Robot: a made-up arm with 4 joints.
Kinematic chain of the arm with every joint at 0, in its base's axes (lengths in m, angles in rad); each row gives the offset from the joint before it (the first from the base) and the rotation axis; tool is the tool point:
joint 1: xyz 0 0 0.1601 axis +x
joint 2: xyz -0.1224 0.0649 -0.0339 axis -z
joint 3: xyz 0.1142 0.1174 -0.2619 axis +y
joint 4: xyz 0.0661 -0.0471 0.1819 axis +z
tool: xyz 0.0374 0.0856 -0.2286
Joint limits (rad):
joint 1: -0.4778..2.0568
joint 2: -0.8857..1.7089
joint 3: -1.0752..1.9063
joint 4: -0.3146..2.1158
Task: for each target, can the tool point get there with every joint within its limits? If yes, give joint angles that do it. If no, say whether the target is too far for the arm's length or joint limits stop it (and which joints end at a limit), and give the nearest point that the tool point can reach.
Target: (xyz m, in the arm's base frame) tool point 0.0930 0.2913 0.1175
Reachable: yes | joints 1.6628 1.2580 -0.7415 0.4216
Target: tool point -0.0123 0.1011 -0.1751
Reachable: yes | joints -0.0868 0.4348 0.5431 1.5996
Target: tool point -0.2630 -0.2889 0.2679
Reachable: no: joint limits stop it (at a limit: joint 1, joint 2, joint 3, joint 4) | nearest point -0.0134 -0.2441 0.0553 | short by 0.331 m
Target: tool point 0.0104 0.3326 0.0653
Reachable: yes | joints 1.4003 1.3078 -0.8086 1.6390
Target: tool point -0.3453 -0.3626 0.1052
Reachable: no: joint limits stop it (at a limit: joint 1, joint 2, joint 4) | nearest point -0.0174 -0.2935 0.0221 | short by 0.345 m
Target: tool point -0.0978 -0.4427 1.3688
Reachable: no: too far | nearest point -0.0733 0.0822 0.5954 | short by 0.935 m
